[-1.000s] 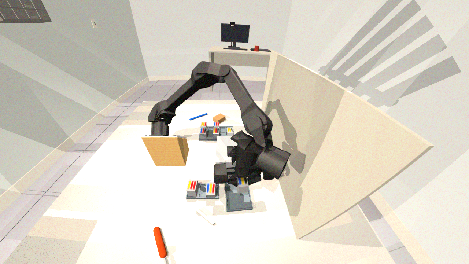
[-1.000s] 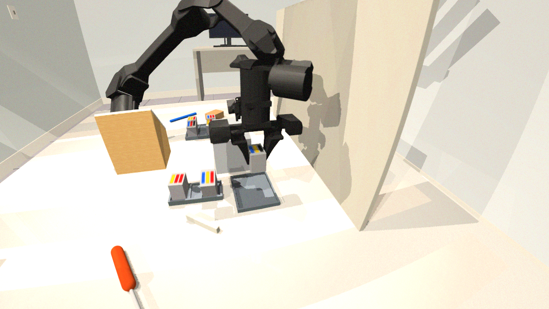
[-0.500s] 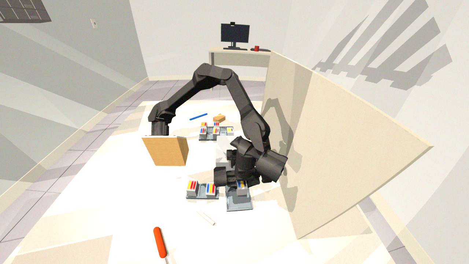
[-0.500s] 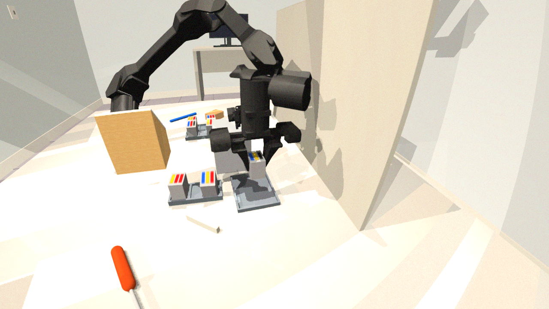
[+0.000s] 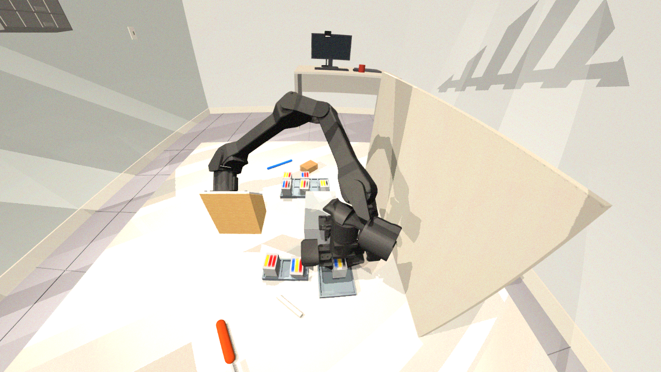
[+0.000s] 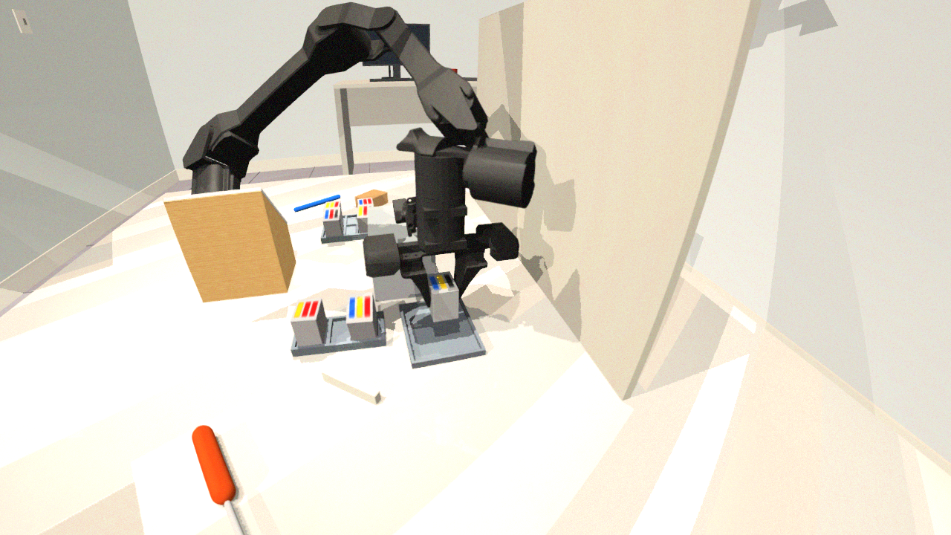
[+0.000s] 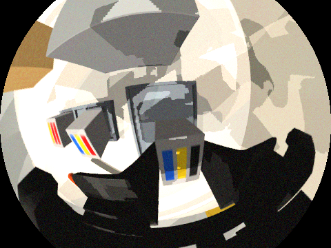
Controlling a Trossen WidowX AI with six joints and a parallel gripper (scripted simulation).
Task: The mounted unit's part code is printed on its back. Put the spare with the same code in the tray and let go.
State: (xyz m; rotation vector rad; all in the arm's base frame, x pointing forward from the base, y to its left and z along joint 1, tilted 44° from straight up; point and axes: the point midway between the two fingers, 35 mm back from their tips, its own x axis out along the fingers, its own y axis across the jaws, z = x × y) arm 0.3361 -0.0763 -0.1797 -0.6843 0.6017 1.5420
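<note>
The grey spare block lies 20 mm above my gripper tip. From my gripper tip the other things lie so: rack: 140 mm behind, 20 mm to the left, 40 mm below; grey tray: 50 mm below; white cable tie bundle: 130 mm behind, 90 mm to the right, 40 mm below.
</note>
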